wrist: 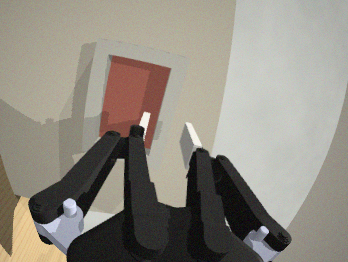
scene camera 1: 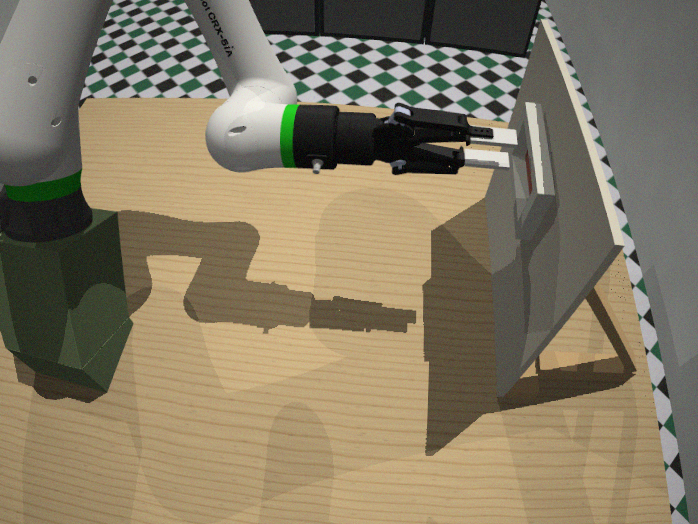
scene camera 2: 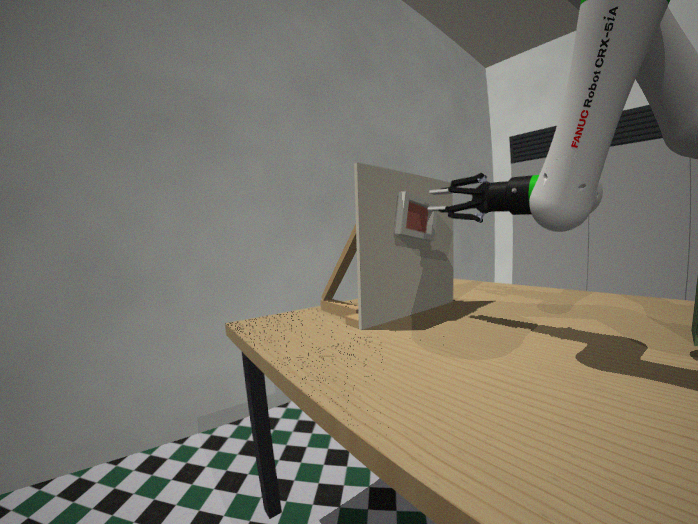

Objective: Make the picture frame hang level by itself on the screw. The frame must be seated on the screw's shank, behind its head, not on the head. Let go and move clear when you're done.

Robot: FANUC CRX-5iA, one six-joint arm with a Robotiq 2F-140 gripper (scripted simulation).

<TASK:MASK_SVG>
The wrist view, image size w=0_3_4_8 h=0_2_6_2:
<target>gripper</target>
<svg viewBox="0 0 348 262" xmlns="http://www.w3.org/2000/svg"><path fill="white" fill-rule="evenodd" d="M28 201L29 210L41 241L48 245L54 244L66 255L67 262L272 262L292 241L290 234L268 214L230 160L224 155L217 155L216 158L213 158L202 147L191 123L185 122L179 141L185 170L188 170L186 178L188 177L186 207L172 207L158 202L155 184L150 181L144 146L145 134L150 118L150 113L144 112L139 125L131 125L129 137L120 137L121 134L116 131L106 132L59 182L33 195ZM125 159L124 210L81 234L84 229L84 217L117 159Z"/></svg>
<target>picture frame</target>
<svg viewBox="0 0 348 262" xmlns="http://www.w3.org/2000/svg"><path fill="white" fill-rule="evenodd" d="M98 38L86 98L82 151L87 152L108 131L119 132L121 134L120 137L129 137L131 125L139 125L143 113L148 112L151 114L144 139L147 164L149 168L159 170L190 58L142 45Z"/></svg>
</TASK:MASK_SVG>
